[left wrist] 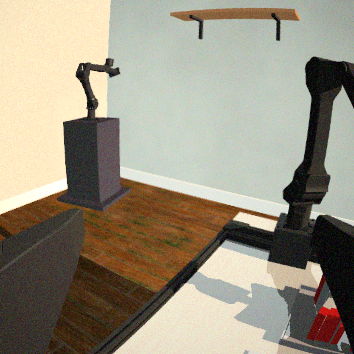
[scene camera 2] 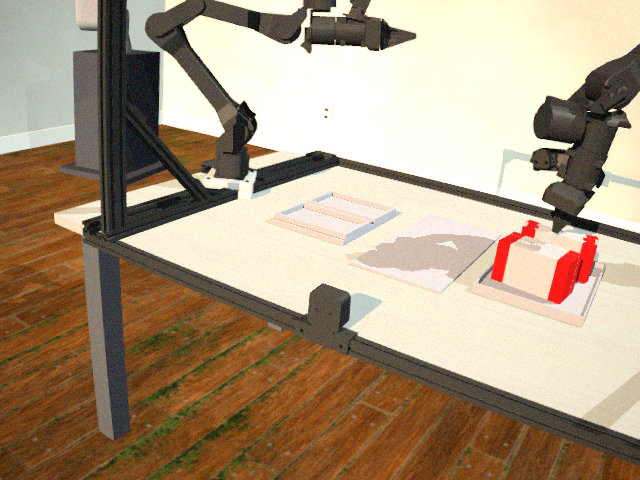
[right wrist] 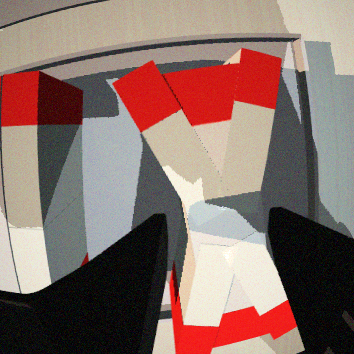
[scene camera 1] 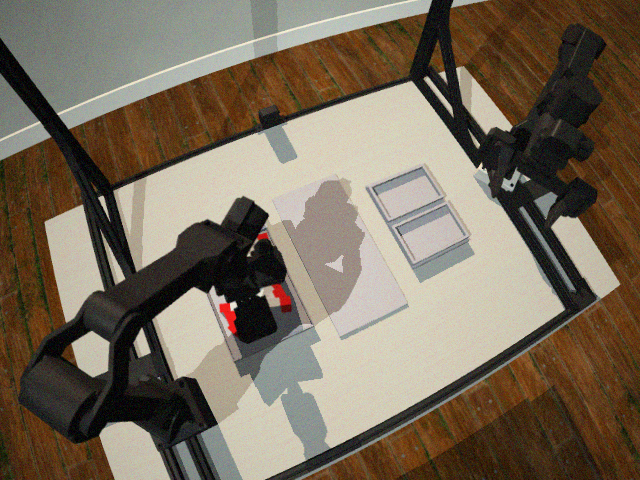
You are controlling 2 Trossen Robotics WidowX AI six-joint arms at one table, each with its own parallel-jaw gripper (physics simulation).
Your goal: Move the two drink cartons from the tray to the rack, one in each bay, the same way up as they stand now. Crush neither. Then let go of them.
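Pixels of known places: left gripper, fingertip midpoint: (left wrist: 203, 225) (scene camera 2: 413, 35) (scene camera 1: 520, 213); right gripper, fingertip midpoint: (scene camera 2: 558, 228) (right wrist: 218, 222) (scene camera 1: 256, 299); left arm's base, origin of the base link: (scene camera 2: 230, 175); right arm's base, origin of the base link: (left wrist: 296, 223) (scene camera 1: 170, 413).
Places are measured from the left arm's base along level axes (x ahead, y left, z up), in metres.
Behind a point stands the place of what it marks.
Two cream drink cartons with red bands stand in the grey tray (scene camera 1: 294, 319) @(x 0.583, y -0.223, z -0.030 m) (scene camera 2: 509, 297) @(x 0.490, y -0.432, z -0.025 m) (right wrist: 109, 175) @(x 0.569, y -0.329, z -0.030 m) at the left of the table. One carton (right wrist: 21, 158) (scene camera 1: 229, 316) is at the left of the right wrist view. The other carton (right wrist: 182, 147) @(x 0.576, y -0.287, z 0.038 m) (scene camera 1: 282, 297) @(x 0.571, y -0.257, z 0.038 m) (scene camera 2: 530, 271) looks twisted, narrow at its middle. My right gripper (right wrist: 218, 222) @(x 0.603, y -0.293, z 0.046 m) (scene camera 1: 255, 320) is over the tray, partly open, with a finger on each side of the twisted carton's near end. My left gripper (scene camera 2: 404, 34) @(x 0.350, y -0.001, z 0.325 m) (left wrist: 203, 225) @(x 0.350, y -0.001, z 0.325 m) (scene camera 1: 501, 183) is wide open and empty, high above the table's far side. The two-bay rack (scene camera 1: 419, 212) @(x 0.227, y -0.121, z -0.026 m) (scene camera 2: 337, 212) @(x 0.229, y -0.137, z -0.016 m) is empty.
A flat pale mat (scene camera 1: 366, 286) @(x 0.442, y -0.136, z -0.032 m) (scene camera 2: 432, 281) @(x 0.378, y -0.382, z -0.032 m) lies between the tray and the rack. A small dark block (scene camera 1: 270, 115) @(x 0.220, y -0.538, z 0.013 m) (scene camera 2: 329, 305) @(x 0.212, y -0.562, z 0.006 m) sits on the table's edge rail. Black frame posts stand at the table's corners.
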